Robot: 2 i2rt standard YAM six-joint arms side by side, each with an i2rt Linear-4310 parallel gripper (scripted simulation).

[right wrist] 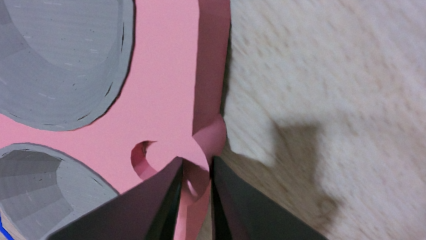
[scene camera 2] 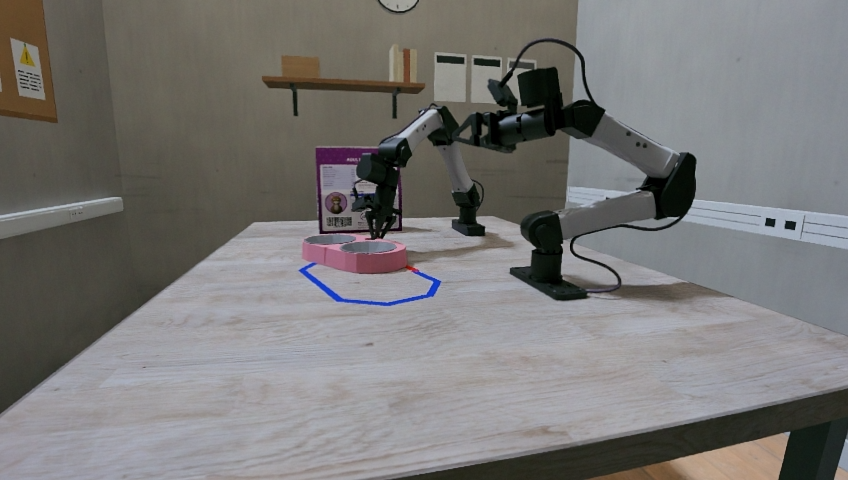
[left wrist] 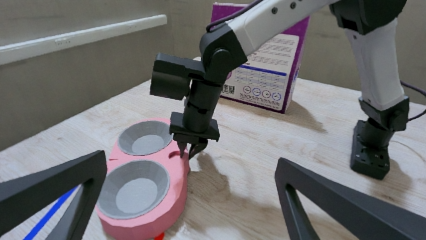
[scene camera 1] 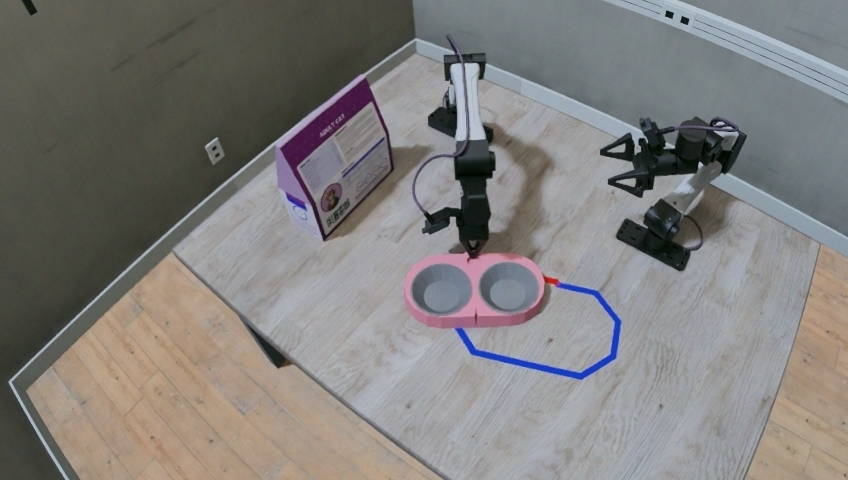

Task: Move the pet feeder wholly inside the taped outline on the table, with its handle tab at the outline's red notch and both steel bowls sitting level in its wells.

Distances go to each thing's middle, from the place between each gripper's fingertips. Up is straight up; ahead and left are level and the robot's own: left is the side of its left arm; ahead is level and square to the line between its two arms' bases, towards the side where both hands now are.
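My left hand (scene camera 1: 603,166) is 14 cm to the left of the pink pet feeder (scene camera 1: 475,314), 27 cm short of it and 29 cm above it. As for my right hand, it is 30 mm above the feeder, 60 mm short of it and 50 mm to the right of it. Going by its middle, the pink pet feeder is nearer to my right hand than to my left hand.
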